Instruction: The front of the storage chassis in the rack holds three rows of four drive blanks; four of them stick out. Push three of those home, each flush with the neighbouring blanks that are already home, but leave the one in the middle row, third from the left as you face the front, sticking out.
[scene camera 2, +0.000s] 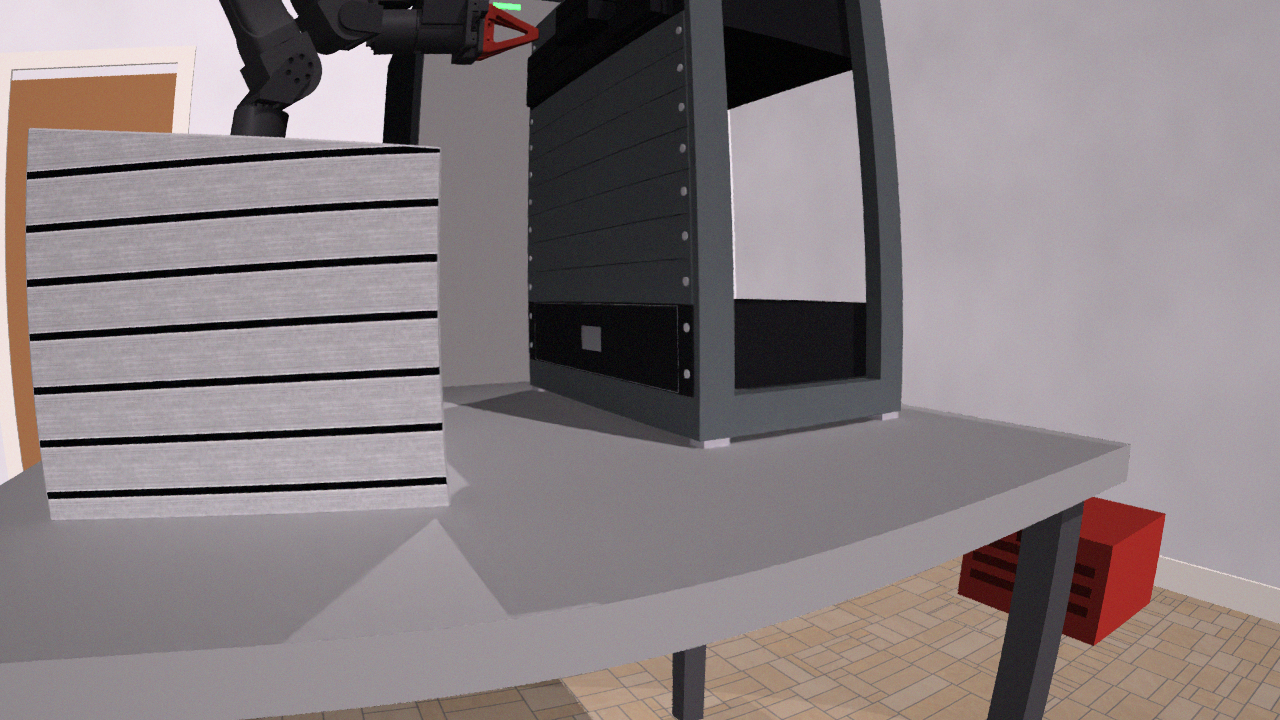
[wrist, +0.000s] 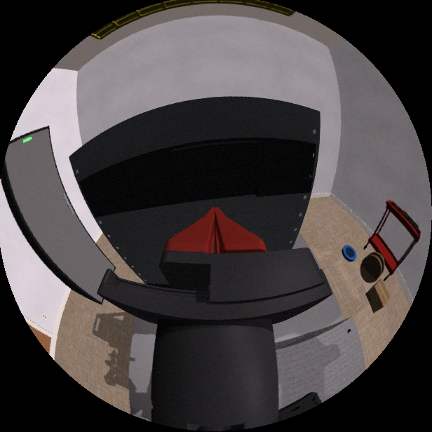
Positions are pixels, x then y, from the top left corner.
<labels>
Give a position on a rack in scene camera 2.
631, 309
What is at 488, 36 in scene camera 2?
My gripper.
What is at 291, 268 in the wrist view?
My gripper.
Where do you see a rack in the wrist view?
145, 179
</labels>
